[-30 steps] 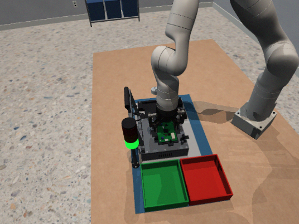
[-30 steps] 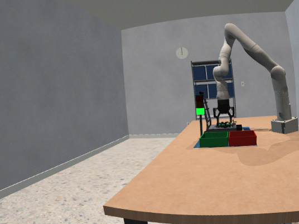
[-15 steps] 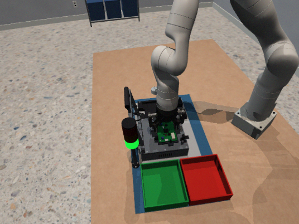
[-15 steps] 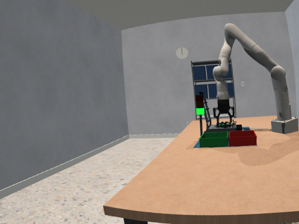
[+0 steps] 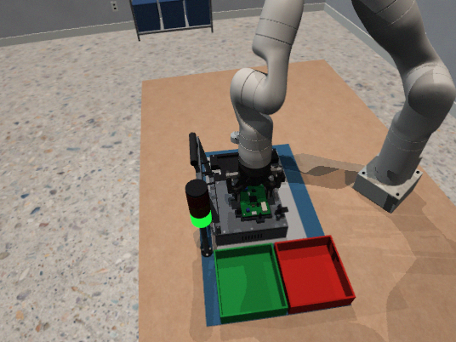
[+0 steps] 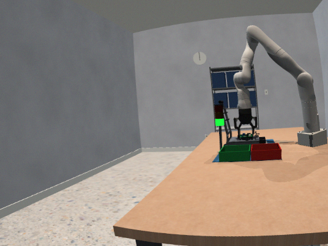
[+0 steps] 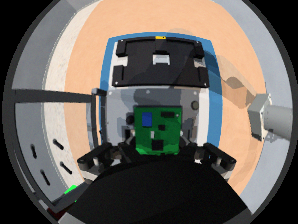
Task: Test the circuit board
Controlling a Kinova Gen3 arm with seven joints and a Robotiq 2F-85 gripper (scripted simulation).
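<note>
My hand is 1 cm above the green circuit board. Round my hand: red bin 19 cm to the left, 12 cm behind, 7 cm below; then green bin 20 cm to the left, 7 cm below, 3 cm ahead; then tester lid 12 cm ahead, 10 cm above, 1 cm to the left.
</note>
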